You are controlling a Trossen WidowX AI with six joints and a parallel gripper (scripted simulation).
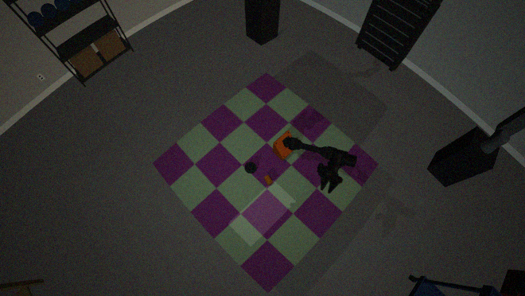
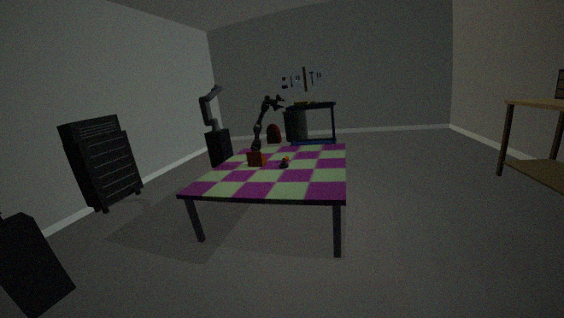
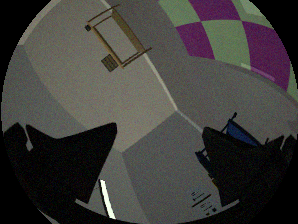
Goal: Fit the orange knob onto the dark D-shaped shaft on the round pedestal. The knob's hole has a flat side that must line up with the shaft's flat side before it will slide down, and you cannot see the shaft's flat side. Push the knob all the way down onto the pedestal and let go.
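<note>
The orange knob lies 510 mm below my gripper tip, 330 mm to the right of it and 50 mm ahead of it. The rest, counted from my gripper tip: pedestal: 500 mm below, 490 mm to the right, 80 mm ahead.
</note>
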